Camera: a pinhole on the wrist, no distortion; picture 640 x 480 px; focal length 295.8 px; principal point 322.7 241.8 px. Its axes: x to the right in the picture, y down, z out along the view. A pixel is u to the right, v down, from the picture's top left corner.
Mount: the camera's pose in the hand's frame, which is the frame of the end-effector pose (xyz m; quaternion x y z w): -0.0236 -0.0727 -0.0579 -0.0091 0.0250 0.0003 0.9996
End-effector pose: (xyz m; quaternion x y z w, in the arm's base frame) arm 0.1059 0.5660 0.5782 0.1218 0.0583 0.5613 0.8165
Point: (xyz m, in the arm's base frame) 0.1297 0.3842 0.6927
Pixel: 103.4 266.8
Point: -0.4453 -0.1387 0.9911
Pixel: outside the picture
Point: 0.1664 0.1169 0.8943
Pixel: 52.6 200.2
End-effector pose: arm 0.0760 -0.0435 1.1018 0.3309 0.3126 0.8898 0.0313
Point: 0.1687 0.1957 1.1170
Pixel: 334.8 122.4
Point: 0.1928 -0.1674 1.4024
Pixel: outside the picture
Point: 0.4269 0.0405 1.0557
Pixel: 36.3 270.4
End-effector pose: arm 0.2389 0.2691 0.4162 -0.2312 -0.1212 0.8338 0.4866
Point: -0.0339 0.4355 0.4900
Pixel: 587.4 411.1
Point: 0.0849 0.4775 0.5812
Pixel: 534.5 251.4
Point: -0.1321 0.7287 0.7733
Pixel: 551.5 222.2
